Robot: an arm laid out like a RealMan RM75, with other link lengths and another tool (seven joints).
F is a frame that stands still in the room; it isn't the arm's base.
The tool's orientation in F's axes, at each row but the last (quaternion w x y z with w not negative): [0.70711, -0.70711, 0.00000, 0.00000]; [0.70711, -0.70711, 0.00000, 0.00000]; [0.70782, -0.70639, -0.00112, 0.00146]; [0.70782, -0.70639, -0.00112, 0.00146]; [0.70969, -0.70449, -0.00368, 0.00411]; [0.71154, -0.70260, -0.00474, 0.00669]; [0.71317, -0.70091, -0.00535, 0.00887]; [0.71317, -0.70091, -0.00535, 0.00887]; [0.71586, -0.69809, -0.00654, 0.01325]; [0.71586, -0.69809, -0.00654, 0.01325]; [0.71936, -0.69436, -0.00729, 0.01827]
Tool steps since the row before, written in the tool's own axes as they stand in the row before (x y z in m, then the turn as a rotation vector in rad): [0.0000, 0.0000, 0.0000, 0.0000, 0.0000, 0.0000]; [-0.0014, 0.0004, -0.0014, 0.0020, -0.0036, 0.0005]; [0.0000, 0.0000, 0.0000, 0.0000, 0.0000, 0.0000]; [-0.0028, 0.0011, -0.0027, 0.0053, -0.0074, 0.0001]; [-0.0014, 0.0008, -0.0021, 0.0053, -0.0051, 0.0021]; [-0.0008, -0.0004, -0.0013, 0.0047, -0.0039, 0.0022]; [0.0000, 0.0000, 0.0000, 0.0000, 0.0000, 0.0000]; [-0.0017, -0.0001, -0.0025, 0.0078, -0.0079, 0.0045]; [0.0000, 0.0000, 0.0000, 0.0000, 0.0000, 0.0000]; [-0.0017, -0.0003, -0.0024, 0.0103, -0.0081, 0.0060]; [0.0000, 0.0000, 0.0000, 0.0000, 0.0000, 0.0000]
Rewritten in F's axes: [0.0000, 0.0000, 0.0000, 0.0000, 0.0000, 0.0000]; [-0.0014, -0.0014, -0.0004, 0.0020, 0.0005, 0.0036]; [0.0000, 0.0000, 0.0000, 0.0000, 0.0000, 0.0000]; [-0.0028, -0.0027, -0.0011, 0.0053, 0.0001, 0.0074]; [-0.0014, -0.0021, -0.0008, 0.0053, 0.0021, 0.0051]; [-0.0008, -0.0013, 0.0004, 0.0047, 0.0022, 0.0039]; [0.0000, 0.0000, 0.0000, 0.0000, 0.0000, 0.0000]; [-0.0016, -0.0025, 0.0001, 0.0077, 0.0045, 0.0079]; [0.0000, 0.0000, 0.0000, 0.0000, 0.0000, 0.0000]; [-0.0016, -0.0025, 0.0003, 0.0102, 0.0061, 0.0082]; [0.0000, 0.0000, 0.0000, 0.0000, 0.0000, 0.0000]
